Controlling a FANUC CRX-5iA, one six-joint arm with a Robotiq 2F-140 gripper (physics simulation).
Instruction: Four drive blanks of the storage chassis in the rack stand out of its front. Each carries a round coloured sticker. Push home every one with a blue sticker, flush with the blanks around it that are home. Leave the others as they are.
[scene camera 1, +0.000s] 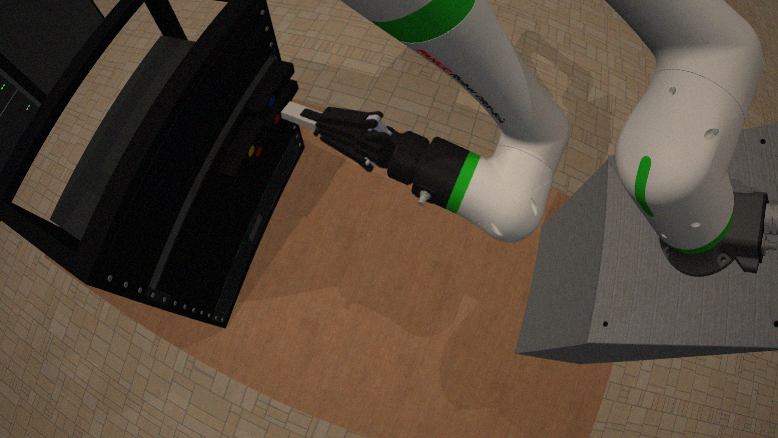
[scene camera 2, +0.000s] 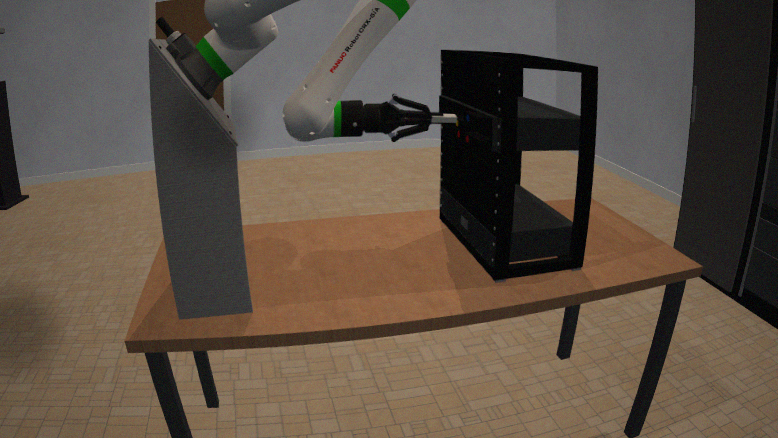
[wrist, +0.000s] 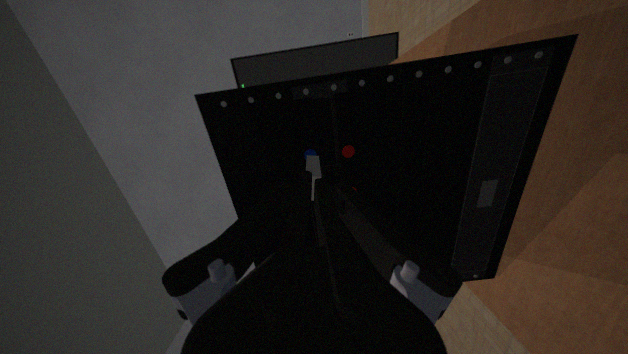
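My gripper (scene camera 1: 299, 115) (scene camera 2: 443, 118) (wrist: 312, 165) is shut and empty, its pale tip pointing at the chassis front. The tip covers the lower edge of the blue sticker (scene camera 1: 272, 101) (scene camera 2: 467, 118) (wrist: 310, 153) in the wrist view. It is very near the front; I cannot tell whether it touches the blank. One red sticker (scene camera 1: 277, 118) (wrist: 348, 151) is beside the blue one. Another red sticker (scene camera 1: 258, 151) (wrist: 354, 189) is partly hidden by a finger in the wrist view. The yellow sticker (scene camera 1: 251, 151) (scene camera 2: 456, 122) is hidden there. How far each blank stands out is too dark to tell.
The black rack (scene camera 1: 157, 296) (scene camera 2: 589, 163) (wrist: 560, 52) stands on the wooden table (scene camera 1: 381, 255) (scene camera 2: 353, 277). A lower unit (scene camera 2: 462, 204) (wrist: 470, 225) fills its bottom. The grey pedestal (scene camera 1: 566, 272) (scene camera 2: 201, 190) carries the arm and stands opposite the rack front.
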